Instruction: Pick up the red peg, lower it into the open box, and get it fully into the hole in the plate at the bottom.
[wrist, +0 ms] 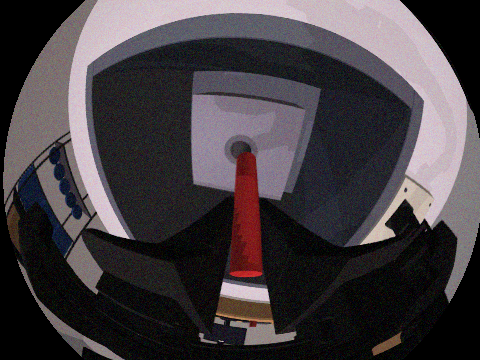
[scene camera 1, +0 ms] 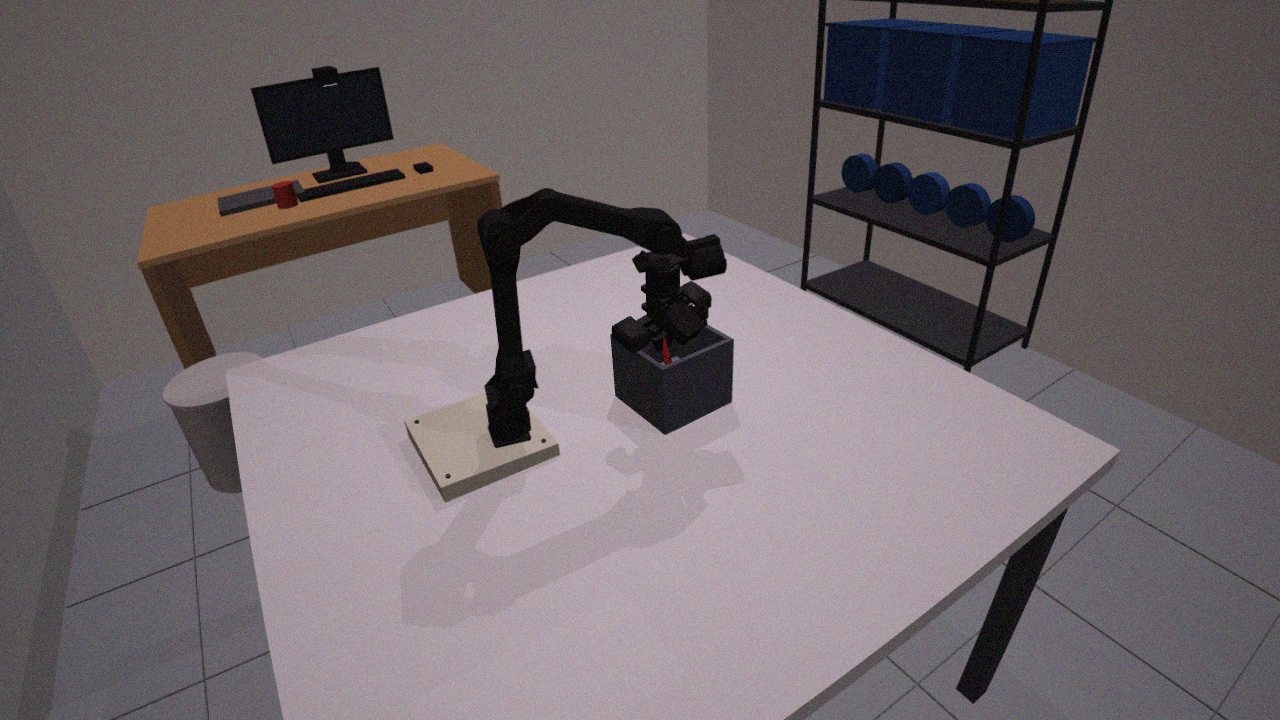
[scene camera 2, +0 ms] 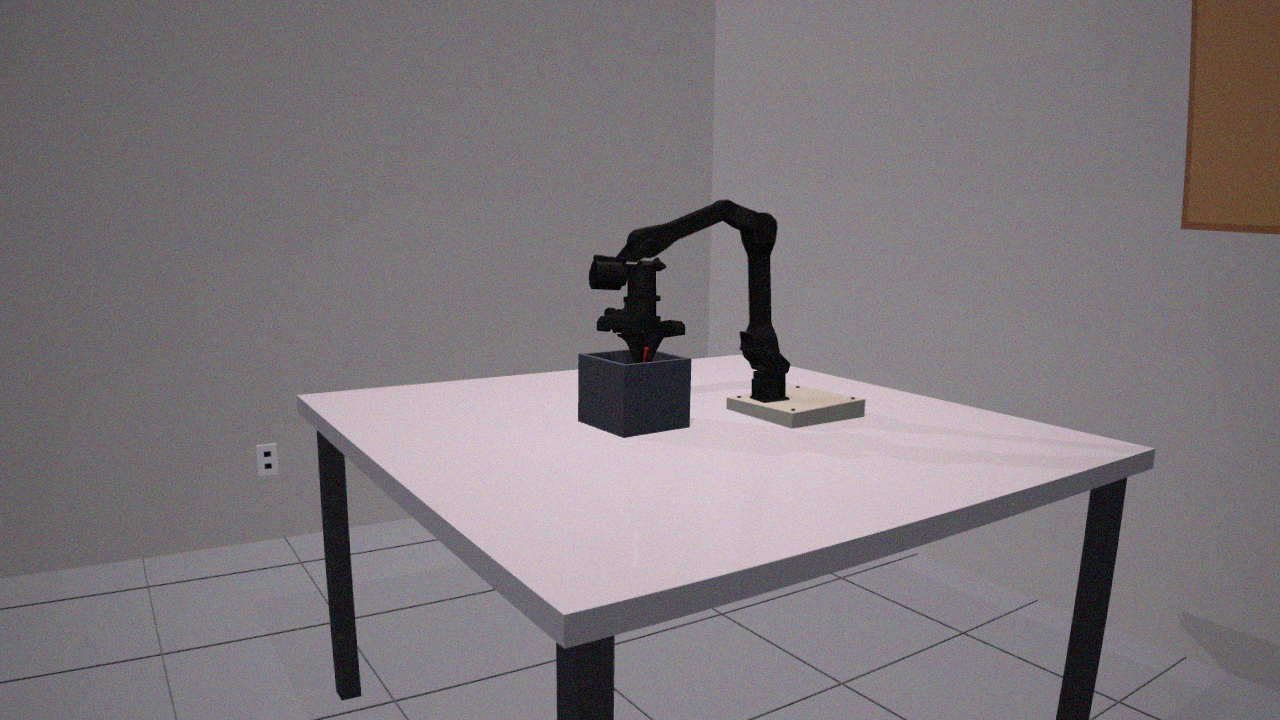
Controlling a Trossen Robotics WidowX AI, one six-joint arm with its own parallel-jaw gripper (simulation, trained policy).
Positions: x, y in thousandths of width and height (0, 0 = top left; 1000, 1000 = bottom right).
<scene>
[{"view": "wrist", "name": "my gripper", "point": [511, 568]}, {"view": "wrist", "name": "red peg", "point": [514, 726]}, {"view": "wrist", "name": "dark box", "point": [755, 332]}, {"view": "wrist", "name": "pale plate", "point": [468, 349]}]
</scene>
